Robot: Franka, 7 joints.
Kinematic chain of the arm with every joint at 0, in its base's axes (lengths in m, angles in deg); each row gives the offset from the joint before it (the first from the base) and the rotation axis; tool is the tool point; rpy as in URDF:
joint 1: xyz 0 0 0.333 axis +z
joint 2: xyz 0 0 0 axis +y
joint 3: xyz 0 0 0.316 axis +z
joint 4: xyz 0.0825 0 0 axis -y
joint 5: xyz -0.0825 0 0.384 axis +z
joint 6: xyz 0 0 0 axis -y
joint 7: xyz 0.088 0 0 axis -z
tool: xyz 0 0 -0.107 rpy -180 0 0
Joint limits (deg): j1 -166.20..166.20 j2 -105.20..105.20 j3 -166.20..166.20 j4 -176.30..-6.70 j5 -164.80..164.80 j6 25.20..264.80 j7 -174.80..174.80
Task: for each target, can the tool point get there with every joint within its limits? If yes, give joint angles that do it. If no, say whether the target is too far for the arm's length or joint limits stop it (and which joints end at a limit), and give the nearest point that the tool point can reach.
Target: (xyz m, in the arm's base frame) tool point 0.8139 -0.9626 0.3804
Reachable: no: too far | nearest point 0.5535 -0.6546 0.3652 | short by 0.404 m
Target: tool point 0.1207 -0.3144 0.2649
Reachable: yes | joints 41.00 64.37 -100.93 -159.70 69.69 107.27 58.89
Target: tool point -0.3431 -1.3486 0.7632
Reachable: no: too far | nearest point -0.2021 -0.7943 0.5864 | short by 0.599 m
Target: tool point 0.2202 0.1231 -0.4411
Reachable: no: joint limits stop it (at a limit: joint 2) | nearest point 0.2238 0.1251 -0.3601 | short by 0.081 m
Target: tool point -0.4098 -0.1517 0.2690
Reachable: yes | joints 88.49 1.68 110.41 -143.53 18.39 128.79 68.72
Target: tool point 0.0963 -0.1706 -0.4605
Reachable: no: joint limits stop it (at a limit: joint 2) | nearest point 0.1034 -0.1832 -0.3557 | short by 0.106 m
